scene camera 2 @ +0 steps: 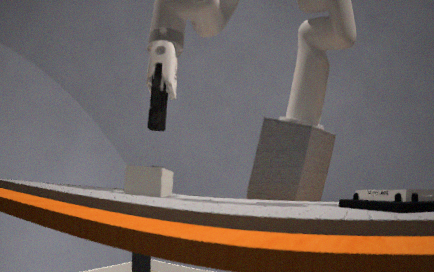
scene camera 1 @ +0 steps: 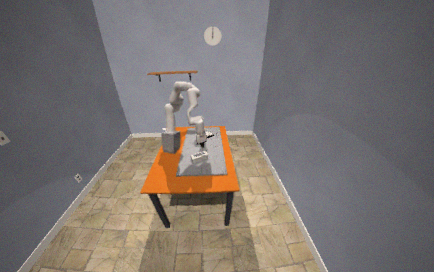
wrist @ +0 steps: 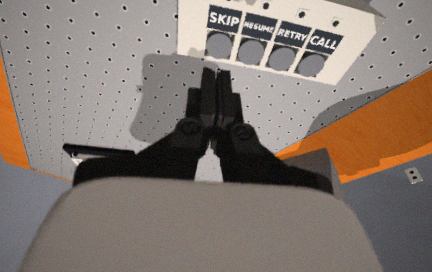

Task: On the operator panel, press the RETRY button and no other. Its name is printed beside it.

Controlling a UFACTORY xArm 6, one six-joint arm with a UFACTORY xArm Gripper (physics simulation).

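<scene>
The operator panel is a cream box on the grey perforated board. In the wrist view it carries a row of grey round buttons with dark labels: SKIP, RESUME, RETRY and CALL. The RETRY button is between RESUME and CALL. My gripper is shut and empty. In scene camera 2 its tips hang above the panel, clear of its top. In the wrist view they show below the SKIP and RESUME buttons.
The grey board lies on the orange table. A black-edged tray with a light object in it stands at the board's other end. The arm's grey base block stands beside the board.
</scene>
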